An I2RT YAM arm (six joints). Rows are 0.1 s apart.
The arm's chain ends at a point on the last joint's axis. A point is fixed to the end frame.
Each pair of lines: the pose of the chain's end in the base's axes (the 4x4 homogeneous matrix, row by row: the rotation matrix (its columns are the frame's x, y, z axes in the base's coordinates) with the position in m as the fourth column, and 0 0 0 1 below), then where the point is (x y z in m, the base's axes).
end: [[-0.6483 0.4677 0.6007 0.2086], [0.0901 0.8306 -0.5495 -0.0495], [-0.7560 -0.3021 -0.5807 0.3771], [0 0 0 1]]
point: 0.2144 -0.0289 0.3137
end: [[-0.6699 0.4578 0.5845 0.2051], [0.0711 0.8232 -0.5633 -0.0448], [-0.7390 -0.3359 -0.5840 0.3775], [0 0 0 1]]
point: 0.2091 -0.0258 0.3135
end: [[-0.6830 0.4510 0.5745 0.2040], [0.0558 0.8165 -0.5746 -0.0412], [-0.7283 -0.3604 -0.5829 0.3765], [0 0 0 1]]
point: 0.2068 -0.0235 0.3120
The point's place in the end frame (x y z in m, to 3 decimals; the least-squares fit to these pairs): 0.046 0.039 0.029
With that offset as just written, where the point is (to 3 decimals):
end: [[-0.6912 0.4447 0.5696 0.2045], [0.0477 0.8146 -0.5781 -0.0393], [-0.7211 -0.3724 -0.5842 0.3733], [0 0 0 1]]
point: 0.207 -0.022 0.309
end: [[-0.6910 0.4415 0.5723 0.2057], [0.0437 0.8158 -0.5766 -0.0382], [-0.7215 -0.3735 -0.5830 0.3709], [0 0 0 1]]
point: 0.208 -0.021 0.306
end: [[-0.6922 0.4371 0.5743 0.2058], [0.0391 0.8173 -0.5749 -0.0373], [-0.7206 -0.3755 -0.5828 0.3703], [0 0 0 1]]
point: 0.208 -0.020 0.306
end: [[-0.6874 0.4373 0.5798 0.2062], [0.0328 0.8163 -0.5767 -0.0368], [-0.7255 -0.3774 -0.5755 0.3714], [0 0 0 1]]
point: 0.208 -0.020 0.307
